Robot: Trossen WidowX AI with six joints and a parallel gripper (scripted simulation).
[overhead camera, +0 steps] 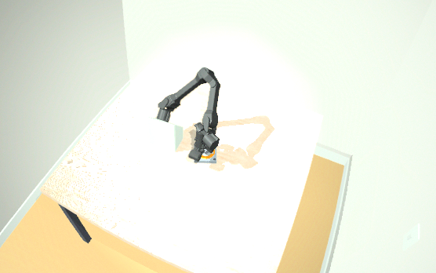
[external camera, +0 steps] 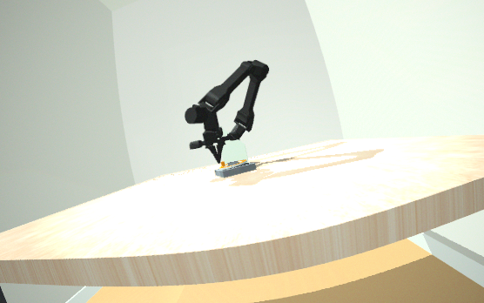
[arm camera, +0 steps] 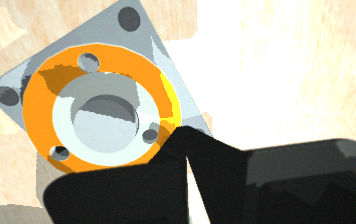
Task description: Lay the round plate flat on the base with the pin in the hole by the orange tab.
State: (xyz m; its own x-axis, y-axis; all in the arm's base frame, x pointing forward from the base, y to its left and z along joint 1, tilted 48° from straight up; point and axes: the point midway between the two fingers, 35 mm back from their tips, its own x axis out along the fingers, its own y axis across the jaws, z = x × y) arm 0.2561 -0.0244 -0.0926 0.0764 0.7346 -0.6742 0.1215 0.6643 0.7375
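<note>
The base is 5 cm to the left of my gripper tip, 2 cm below it and 1 cm ahead of it.
</note>
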